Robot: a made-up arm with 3 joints.
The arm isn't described. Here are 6 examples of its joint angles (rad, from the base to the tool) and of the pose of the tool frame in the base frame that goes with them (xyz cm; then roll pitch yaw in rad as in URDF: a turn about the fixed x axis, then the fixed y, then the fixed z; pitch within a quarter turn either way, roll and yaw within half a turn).
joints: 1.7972 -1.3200 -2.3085
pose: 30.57 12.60 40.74 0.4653 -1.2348 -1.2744
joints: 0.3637 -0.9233 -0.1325
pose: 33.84 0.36 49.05 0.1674 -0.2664 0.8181
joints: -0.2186 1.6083 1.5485
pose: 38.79 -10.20 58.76 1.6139 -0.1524 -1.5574
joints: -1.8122 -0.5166 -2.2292
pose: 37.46 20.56 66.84 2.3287 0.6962 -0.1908
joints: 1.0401 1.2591 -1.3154
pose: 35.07 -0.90 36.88 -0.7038 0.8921 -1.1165
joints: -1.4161 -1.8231 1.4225
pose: 27.22 9.69 71.87 2.8741 1.1163 2.8744
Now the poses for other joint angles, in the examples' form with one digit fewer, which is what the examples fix.
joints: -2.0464 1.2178 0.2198
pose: 40.8 21.0 75.3 -2.033 -0.942 0.565
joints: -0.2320 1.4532 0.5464
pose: 36.3 -9.7 58.1 0.589 -0.157 -1.474
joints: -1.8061 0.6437 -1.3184
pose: 40.8 20.1 74.0 -3.087 -0.494 0.099
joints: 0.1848 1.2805 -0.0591
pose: 35.0 -9.0 49.7 0.100 0.212 -1.344
